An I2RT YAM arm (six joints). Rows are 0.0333 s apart.
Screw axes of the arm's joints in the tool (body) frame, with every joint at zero. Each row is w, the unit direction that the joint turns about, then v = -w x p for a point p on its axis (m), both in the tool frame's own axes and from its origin. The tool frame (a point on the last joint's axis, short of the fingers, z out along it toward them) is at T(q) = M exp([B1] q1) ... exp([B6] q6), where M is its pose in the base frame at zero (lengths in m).
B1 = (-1, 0, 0, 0, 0.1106, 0)
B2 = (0, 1, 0, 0.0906, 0, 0.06)
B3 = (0, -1, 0, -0.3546, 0, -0.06)
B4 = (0, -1, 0, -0.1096, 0, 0)
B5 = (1, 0, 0, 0, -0.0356, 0)
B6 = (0, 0, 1, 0, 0, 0)
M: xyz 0.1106 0 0.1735 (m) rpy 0 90 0 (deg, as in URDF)
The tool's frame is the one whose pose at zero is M.
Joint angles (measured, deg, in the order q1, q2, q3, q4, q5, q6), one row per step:
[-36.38, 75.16, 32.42, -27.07, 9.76, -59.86]
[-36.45, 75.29, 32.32, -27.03, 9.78, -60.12]
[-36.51, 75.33, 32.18, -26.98, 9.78, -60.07]
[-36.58, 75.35, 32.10, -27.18, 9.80, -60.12]
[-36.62, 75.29, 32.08, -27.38, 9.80, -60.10]
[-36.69, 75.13, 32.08, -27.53, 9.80, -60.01]
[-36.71, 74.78, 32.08, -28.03, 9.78, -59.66]
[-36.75, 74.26, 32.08, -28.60, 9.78, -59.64]
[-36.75, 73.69, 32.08, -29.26, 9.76, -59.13]
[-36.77, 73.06, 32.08, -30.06, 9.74, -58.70]
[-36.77, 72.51, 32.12, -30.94, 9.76, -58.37]
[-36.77, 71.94, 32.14, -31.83, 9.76, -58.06]
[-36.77, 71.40, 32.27, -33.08, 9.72, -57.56]
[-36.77, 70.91, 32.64, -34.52, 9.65, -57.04]
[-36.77, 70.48, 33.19, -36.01, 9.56, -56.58]
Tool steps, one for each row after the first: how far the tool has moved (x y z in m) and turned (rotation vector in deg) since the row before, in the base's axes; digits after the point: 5 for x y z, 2 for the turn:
[-0.00037, -0.00006, -0.00085, 0.05, 0.25, 0.16]
[-0.00049, 0.00009, -0.00073, 0.09, 0.09, -0.11]
[-0.00070, 0.00019, -0.00055, 0.16, 0.27, -0.03]
[-0.00047, 0.00016, -0.00002, 0.10, 0.12, -0.06]
[-0.00044, 0.00001, 0.00043, 0.01, -0.04, -0.15]
[-0.00090, 0.00060, 0.00083, 0.16, -0.01, -0.34]
[-0.00113, 0.00066, 0.00134, 0.03, 0.03, -0.06]
[-0.00120, 0.00091, 0.00143, 0.15, -0.11, -0.47]
[-0.00148, 0.00103, 0.00152, 0.18, -0.02, -0.41]
[-0.00142, 0.00105, 0.00139, 0.21, 0.14, -0.31]
[-0.00151, 0.00113, 0.00134, 0.23, 0.14, -0.29]
[-0.00169, 0.00130, 0.00153, 0.45, 0.28, -0.46]
[-0.00125, 0.00099, 0.00236, 0.47, 0.26, -0.47]
[-0.00080, 0.00067, 0.00299, 0.43, 0.22, -0.41]

